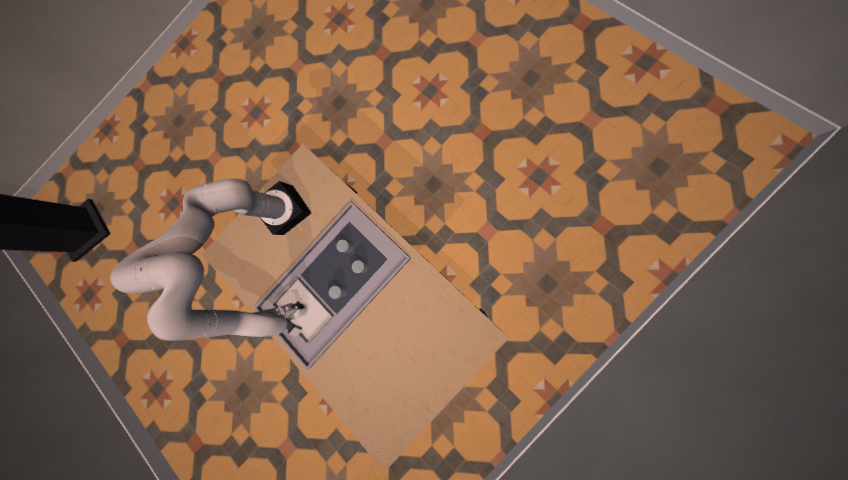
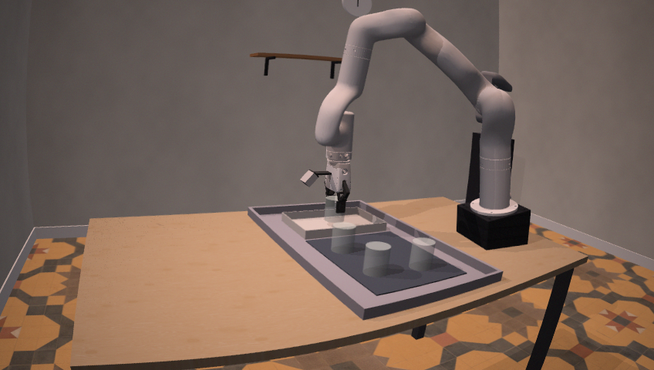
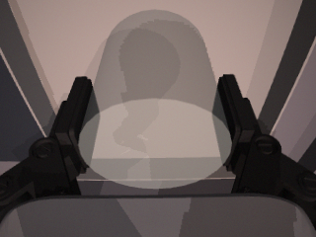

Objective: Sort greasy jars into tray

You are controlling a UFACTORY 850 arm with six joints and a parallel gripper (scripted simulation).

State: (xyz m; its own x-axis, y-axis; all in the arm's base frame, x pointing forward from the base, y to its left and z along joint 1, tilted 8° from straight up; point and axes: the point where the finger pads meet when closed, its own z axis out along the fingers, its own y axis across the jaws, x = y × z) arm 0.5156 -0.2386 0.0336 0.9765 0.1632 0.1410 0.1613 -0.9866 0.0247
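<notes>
Right now my hand is 60 mm above the pale tray. From my hand the other things lie so: grey steel panel (210 mm to the left, 70 mm below, 20 mm behind); then drying mat (320 mm to the left, 70 mm below, 50 mm behind).
</notes>
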